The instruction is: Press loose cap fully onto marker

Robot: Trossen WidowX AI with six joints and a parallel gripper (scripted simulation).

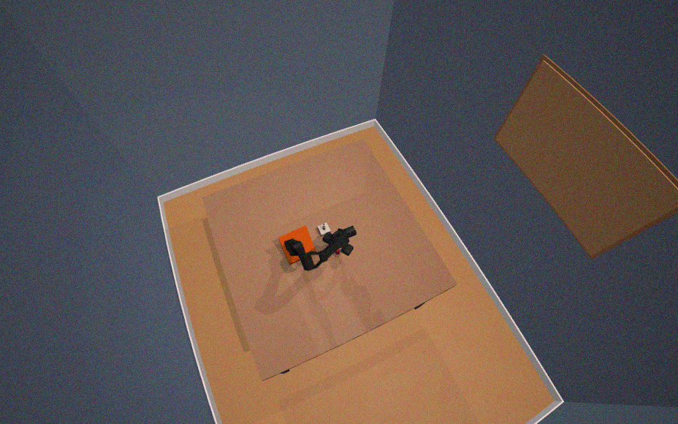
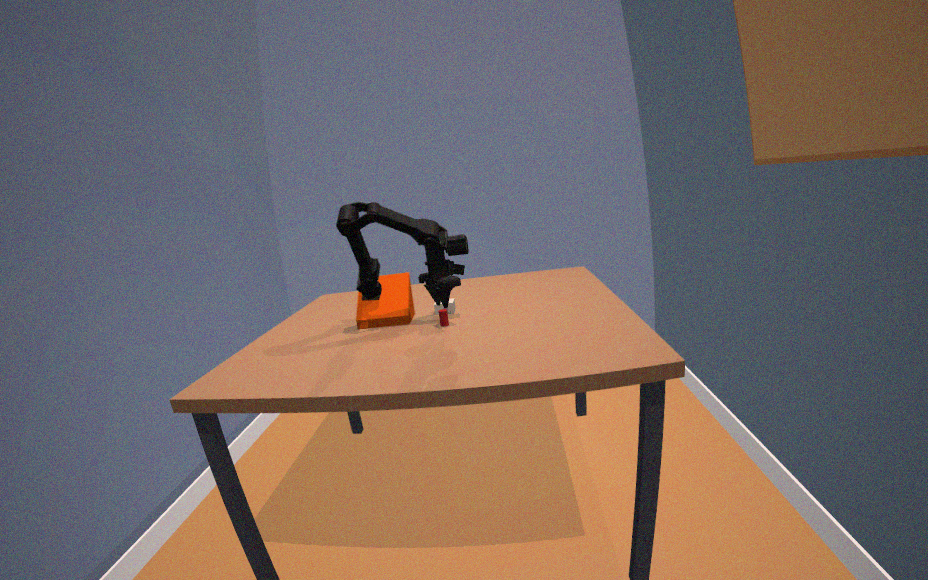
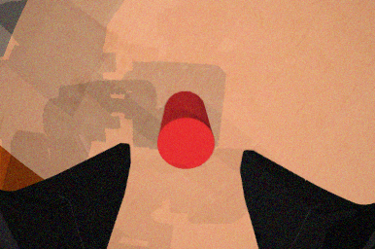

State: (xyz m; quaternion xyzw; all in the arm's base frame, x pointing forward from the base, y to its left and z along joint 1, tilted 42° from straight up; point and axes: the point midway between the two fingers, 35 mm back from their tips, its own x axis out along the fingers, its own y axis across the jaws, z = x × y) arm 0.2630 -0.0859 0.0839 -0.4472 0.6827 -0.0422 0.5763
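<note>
Now: gripper tip 40 mm above the red cap. From my gripper tip the other things lie so: white holder block 170 mm to the left, 40 mm below, 20 mm behind.
</note>
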